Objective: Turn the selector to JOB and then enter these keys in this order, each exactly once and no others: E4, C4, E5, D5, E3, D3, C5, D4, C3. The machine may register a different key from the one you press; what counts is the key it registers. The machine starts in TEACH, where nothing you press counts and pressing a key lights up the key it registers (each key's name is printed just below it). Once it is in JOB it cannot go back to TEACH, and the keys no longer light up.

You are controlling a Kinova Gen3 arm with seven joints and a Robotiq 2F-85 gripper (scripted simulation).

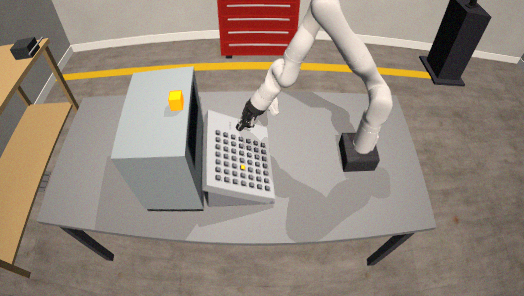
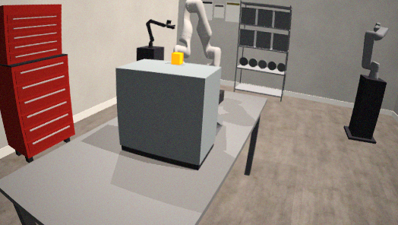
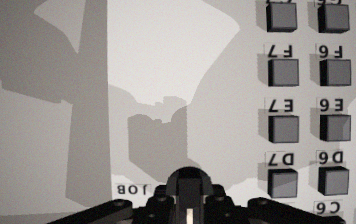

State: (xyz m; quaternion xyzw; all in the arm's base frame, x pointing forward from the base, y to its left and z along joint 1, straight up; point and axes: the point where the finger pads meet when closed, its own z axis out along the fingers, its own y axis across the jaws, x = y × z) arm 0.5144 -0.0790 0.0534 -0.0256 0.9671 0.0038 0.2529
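Right now the black selector knob is 10 mm below my hand and 10 mm ahead of it. From my hand the other things lie so: key C4 (160 mm to the left, 30 mm ahead); then keypad (110 mm to the left, 60 mm below, 30 mm ahead); then key D4 (160 mm to the left, 20 mm below).
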